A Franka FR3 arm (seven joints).
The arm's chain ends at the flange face. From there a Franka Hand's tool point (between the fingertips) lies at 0.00 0.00 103.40 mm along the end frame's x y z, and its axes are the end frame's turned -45 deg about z.
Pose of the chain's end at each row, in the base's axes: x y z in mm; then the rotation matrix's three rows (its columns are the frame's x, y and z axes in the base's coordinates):
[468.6 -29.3 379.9], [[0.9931 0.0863 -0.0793], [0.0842 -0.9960 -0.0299], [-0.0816 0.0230 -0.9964]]
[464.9 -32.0 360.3], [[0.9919 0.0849 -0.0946], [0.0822 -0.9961 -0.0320], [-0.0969 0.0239 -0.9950]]
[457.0 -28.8 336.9], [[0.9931 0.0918 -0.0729], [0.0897 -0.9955 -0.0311], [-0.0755 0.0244 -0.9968]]
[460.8 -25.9 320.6], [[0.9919 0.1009 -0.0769], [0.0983 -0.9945 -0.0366], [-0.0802 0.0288 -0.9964]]
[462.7 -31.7 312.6], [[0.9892 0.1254 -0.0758], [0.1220 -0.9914 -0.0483], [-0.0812 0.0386 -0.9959]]
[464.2 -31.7 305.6], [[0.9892 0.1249 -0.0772], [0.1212 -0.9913 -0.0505], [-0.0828 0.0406 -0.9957]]
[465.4 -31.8 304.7], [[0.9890 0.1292 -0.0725], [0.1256 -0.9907 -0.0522], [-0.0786 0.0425 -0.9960]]
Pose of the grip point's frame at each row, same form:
[460.4 -32.4 276.9], [[0.6412 0.7633 -0.0793], [0.7638 -0.6447 -0.0299], [-0.0740 -0.0414 -0.9964]]
[455.1 -35.3 257.4], [[0.6413 0.7614 -0.0946], [0.7625 -0.6462 -0.0320], [-0.0854 -0.0516 -0.9950]]
[449.5 -32.0 233.8], [[0.6373 0.7671 -0.0729], [0.7674 -0.6405 -0.0311], [-0.0706 -0.0361 -0.9968]]
[452.8 -29.7 217.6], [[0.6300 0.7727 -0.0769], [0.7727 -0.6337 -0.0366], [-0.0771 -0.0363 -0.9964]]
[454.9 -36.7 209.6], [[0.6108 0.7881 -0.0758], [0.7873 -0.6148 -0.0483], [-0.0847 -0.0301 -0.9959]]
[456.2 -36.9 202.6], [[0.6112 0.7878 -0.0772], [0.7867 -0.6153 -0.0505], [-0.0873 -0.0298 -0.9957]]
[457.9 -37.2 201.7], [[0.6080 0.7907 -0.0725], [0.7893 -0.6117 -0.0522], [-0.0856 -0.0255 -0.9960]]

